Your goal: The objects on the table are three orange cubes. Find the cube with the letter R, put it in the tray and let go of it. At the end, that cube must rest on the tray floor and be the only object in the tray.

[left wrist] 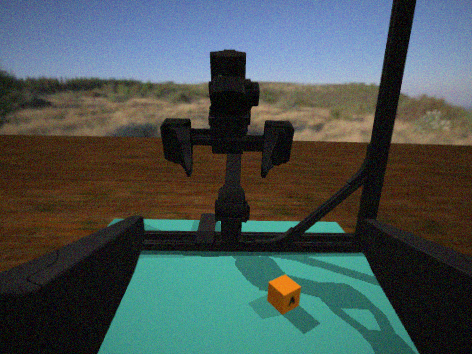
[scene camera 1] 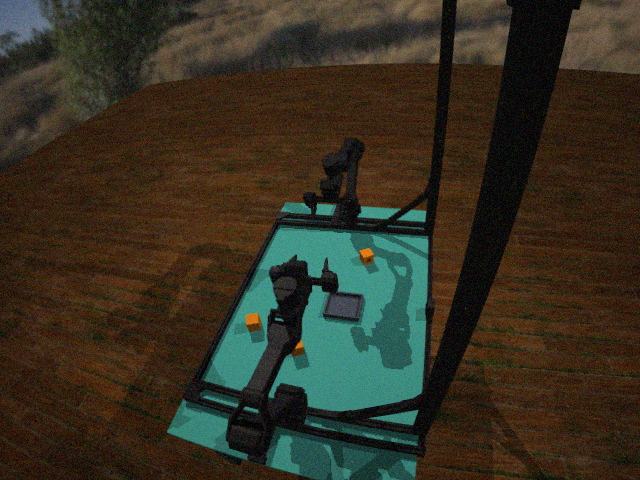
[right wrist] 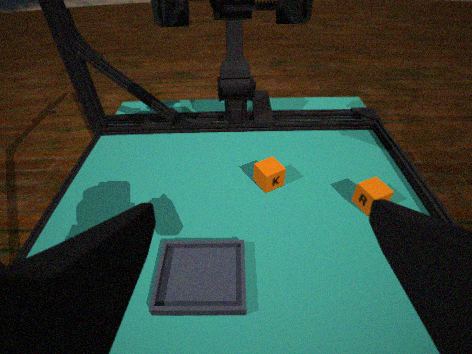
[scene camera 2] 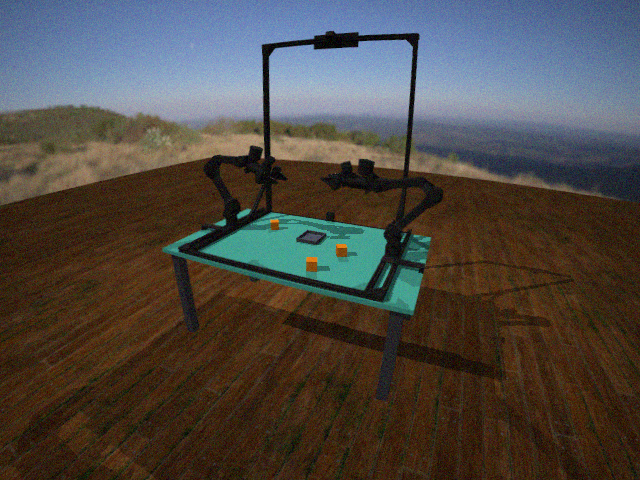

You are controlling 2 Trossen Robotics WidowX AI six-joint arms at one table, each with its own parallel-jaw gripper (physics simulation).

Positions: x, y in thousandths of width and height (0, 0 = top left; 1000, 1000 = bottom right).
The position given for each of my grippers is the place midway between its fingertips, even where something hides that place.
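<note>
I see my right gripper (scene camera 1: 509, 459) (left wrist: 480, 493) (right wrist: 556, 597), and it is open and holds nothing. My left gripper (scene camera 1: 487, 534) (left wrist: 537, 643) is open too, and my left gripper holds nothing.
</note>
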